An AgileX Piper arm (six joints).
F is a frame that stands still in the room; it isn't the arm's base.
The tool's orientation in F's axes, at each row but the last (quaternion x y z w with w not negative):
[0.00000 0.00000 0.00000 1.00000]
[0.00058 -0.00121 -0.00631 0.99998]
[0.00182 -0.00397 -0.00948 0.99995]
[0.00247 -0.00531 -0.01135 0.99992]
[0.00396 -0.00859 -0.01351 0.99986]
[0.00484 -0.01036 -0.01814 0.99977]
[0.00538 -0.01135 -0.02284 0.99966]
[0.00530 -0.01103 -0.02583 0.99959]
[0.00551 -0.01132 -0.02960 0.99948]
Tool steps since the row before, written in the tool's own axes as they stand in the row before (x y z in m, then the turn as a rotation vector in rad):
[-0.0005 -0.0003 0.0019 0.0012 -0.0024 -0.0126]
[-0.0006 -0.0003 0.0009 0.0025 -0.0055 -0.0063]
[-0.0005 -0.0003 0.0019 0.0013 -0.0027 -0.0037]
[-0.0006 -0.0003 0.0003 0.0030 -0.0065 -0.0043]
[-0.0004 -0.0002 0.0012 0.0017 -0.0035 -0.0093]
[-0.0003 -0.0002 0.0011 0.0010 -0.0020 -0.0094]
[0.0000 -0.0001 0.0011 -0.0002 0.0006 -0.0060]
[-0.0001 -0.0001 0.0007 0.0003 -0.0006 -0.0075]
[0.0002 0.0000 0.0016 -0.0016 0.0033 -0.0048]
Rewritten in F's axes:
[-0.0005 -0.0003 0.0019 0.0012 -0.0024 -0.0126]
[-0.0006 -0.0003 0.0009 0.0024 -0.0055 -0.0063]
[-0.0005 -0.0003 0.0019 0.0013 -0.0027 -0.0037]
[-0.0006 -0.0003 0.0003 0.0029 -0.0065 -0.0043]
[-0.0004 -0.0002 0.0012 0.0018 -0.0035 -0.0093]
[-0.0003 -0.0002 0.0011 0.0011 -0.0019 -0.0094]
[0.0000 -0.0001 0.0011 0.0000 0.0007 -0.0060]
[-0.0001 -0.0001 0.0007 0.0004 -0.0005 -0.0075]
[0.0002 0.0000 0.0016 -0.0013 0.0034 -0.0048]

